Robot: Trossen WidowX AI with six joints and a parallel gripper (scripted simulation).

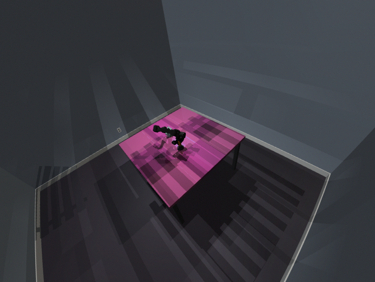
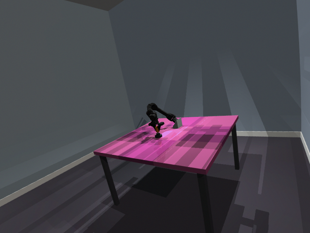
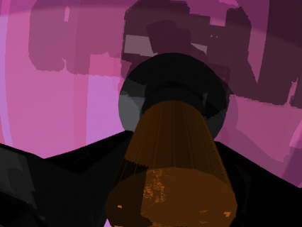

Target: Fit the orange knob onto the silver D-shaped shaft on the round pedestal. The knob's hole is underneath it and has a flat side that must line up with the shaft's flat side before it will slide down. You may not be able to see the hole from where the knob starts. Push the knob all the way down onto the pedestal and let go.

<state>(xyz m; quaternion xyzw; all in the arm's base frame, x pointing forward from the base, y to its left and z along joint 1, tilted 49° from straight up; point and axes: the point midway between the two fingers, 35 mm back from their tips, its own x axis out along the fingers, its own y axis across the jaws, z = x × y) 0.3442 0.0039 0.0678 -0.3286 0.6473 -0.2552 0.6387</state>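
The orange knob lies 30 mm above my gripper tip. Round my gripper tip: round black pedestal (40 mm below).
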